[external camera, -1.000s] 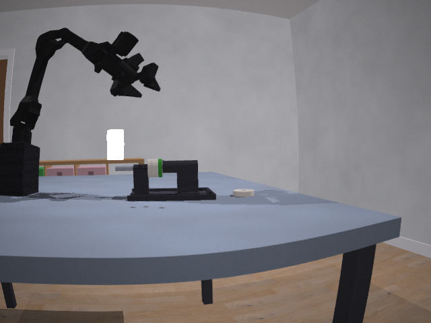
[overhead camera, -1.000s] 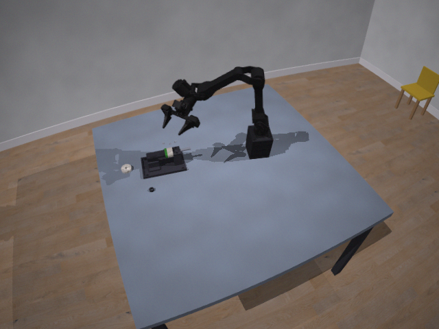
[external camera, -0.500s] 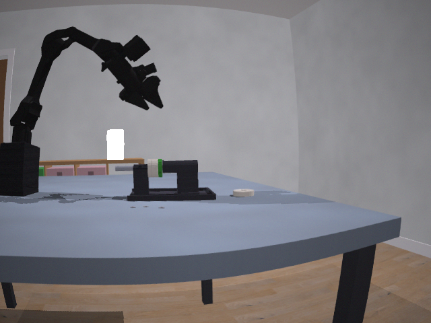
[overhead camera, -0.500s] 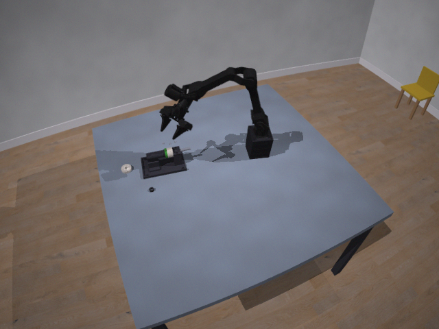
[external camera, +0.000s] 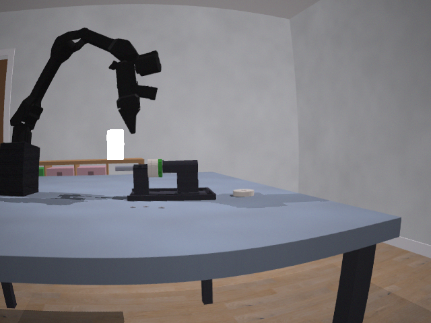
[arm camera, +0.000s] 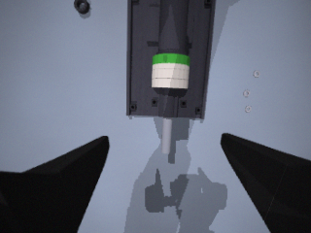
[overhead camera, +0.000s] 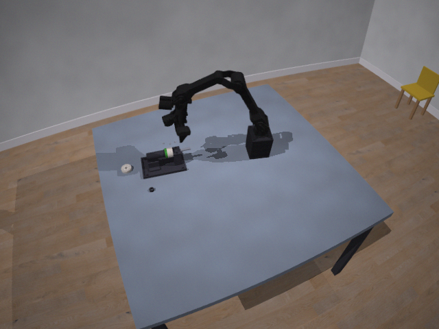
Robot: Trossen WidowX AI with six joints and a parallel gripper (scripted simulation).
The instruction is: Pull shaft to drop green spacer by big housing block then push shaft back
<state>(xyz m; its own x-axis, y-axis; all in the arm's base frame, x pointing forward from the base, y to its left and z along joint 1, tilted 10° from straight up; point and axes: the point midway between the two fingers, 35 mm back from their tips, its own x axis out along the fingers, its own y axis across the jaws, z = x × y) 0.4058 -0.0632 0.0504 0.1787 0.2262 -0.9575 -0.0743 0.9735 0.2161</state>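
The grey shaft is 50 mm ahead of my hand, 10 mm to the right of it and 130 mm below it. Also, from my hand: green spacer: 80 mm ahead, 130 mm below; white spacer: 60 mm ahead, 10 mm to the right, 130 mm below; black ring: 190 mm ahead, 150 mm to the left, 200 mm below.
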